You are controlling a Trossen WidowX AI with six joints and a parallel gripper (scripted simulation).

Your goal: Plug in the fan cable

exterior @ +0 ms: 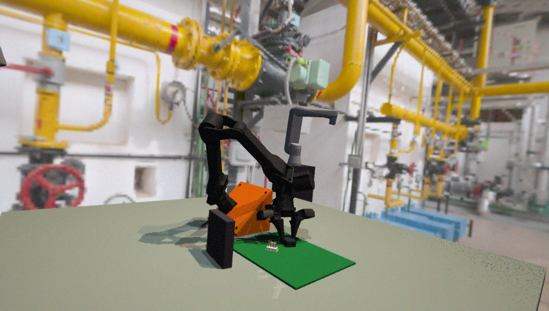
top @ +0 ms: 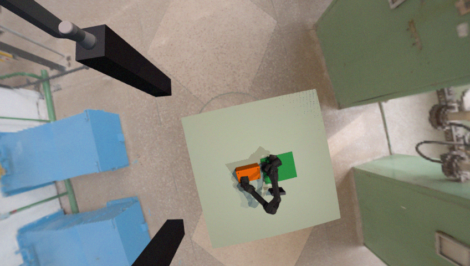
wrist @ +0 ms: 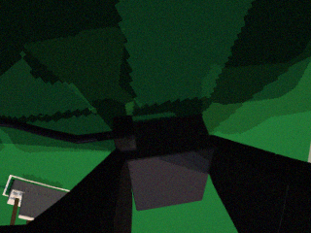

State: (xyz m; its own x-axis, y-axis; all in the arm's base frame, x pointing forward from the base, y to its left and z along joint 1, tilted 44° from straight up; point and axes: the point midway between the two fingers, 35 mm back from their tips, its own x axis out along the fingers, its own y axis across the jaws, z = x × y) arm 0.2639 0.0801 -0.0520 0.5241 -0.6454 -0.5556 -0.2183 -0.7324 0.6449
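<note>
My gripper tip is 50 mm short of the green board, 40 mm to the left of it and 20 mm above it. Also, from my gripper tip: four-pin fan header 20 mm ahead, 70 mm to the right, 10 mm below; then dark fan plug 10 mm ahead; then black fan 10 mm ahead, 230 mm to the right, 50 mm above.
</note>
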